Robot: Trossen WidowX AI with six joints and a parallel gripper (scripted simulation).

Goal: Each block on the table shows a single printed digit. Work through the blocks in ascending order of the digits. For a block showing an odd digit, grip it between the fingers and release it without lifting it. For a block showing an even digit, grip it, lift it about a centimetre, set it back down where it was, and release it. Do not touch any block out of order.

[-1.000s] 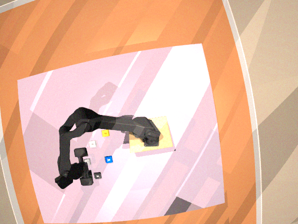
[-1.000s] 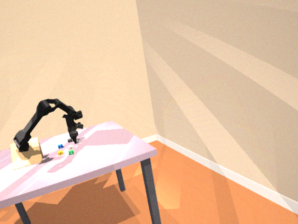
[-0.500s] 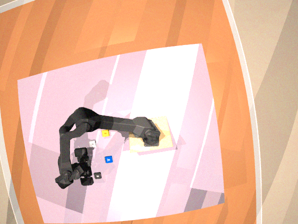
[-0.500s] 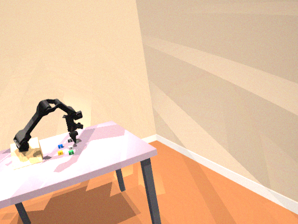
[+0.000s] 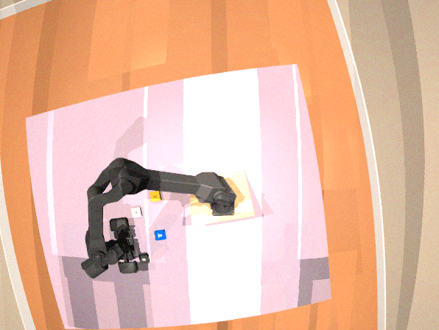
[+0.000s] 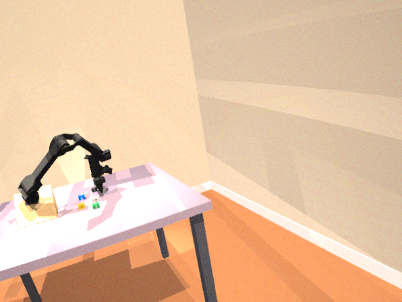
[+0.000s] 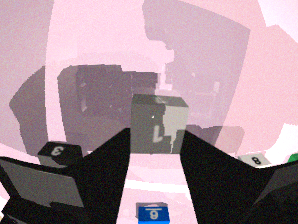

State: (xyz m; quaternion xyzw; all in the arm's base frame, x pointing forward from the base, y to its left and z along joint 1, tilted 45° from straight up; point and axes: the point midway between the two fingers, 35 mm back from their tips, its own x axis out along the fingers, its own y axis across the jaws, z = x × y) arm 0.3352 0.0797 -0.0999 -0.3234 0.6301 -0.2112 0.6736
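Now: gripper tip 16 cm to the left of the yellow block and 10 cm past it. The rest, counted from my gripper tip: black block (7 cm to the left, 4 cm behind); white block (10 cm to the right, 3 cm behind); blue block (11 cm behind, 2 cm to the right).
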